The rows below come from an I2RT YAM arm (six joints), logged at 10 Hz.
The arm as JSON. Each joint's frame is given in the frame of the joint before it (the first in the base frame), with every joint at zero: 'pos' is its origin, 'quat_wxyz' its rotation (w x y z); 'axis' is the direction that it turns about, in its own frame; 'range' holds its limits. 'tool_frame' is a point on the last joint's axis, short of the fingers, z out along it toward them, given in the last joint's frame.
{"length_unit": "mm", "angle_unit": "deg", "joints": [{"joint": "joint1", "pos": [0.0, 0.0, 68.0], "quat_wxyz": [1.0, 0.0, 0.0, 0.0], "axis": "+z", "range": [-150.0, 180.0]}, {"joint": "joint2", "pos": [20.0, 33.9, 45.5], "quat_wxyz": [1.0, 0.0, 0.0, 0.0], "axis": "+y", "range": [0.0, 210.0]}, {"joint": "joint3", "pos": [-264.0, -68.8, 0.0], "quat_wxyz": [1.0, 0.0, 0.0, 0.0], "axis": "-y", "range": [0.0, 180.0]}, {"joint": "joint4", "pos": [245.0, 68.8, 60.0], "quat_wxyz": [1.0, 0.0, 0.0, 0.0], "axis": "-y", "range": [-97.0, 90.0]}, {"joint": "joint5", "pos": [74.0, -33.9, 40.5], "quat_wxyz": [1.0, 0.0, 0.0, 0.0], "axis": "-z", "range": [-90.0, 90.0]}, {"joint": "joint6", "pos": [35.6, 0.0, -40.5], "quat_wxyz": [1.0, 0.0, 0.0, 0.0], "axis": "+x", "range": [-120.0, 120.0]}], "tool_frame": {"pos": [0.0, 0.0, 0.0], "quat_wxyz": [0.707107, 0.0, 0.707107, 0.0]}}
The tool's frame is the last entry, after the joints.
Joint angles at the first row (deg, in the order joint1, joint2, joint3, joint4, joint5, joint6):
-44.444 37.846 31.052 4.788 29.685 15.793
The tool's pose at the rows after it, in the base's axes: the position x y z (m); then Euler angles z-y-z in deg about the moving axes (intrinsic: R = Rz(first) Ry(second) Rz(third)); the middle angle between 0 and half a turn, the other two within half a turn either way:
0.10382 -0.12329 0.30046 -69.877 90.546 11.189
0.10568 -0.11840 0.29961 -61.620 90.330 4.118
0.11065 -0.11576 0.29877 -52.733 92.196 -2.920
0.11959 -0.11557 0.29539 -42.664 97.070 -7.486
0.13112 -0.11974 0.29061 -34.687 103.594 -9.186
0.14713 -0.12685 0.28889 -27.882 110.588 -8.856
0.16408 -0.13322 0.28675 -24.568 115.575 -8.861
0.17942 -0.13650 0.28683 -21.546 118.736 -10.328
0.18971 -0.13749 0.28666 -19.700 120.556 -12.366
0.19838 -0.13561 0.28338 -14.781 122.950 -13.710
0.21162 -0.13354 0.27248 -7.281 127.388 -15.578
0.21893 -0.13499 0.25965 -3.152 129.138 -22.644
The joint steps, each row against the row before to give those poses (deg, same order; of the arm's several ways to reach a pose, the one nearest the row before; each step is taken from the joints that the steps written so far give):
-0.017 -2.533 -1.415 0.283 -4.270 -4.345
0.008 -1.306 -0.472 -0.574 -8.248 -7.228
-0.009 0.314 0.669 -2.229 -8.902 -6.821
0.075 2.319 1.671 -4.206 -9.974 -5.097
0.127 4.437 2.558 -4.827 -7.593 -3.758
0.863 6.402 4.251 -5.368 -5.199 -2.975
1.768 5.823 3.515 -2.988 -0.845 -1.977
1.888 4.487 3.123 -2.034 -0.545 -2.900
1.413 2.709 1.926 -1.148 -0.075 -2.782
1.271 2.359 1.485 -2.212 -2.582 -4.181
1.760 4.206 1.735 -3.402 -3.366 -7.211
0.402 2.814 -0.378 0.335 -2.170 -10.492

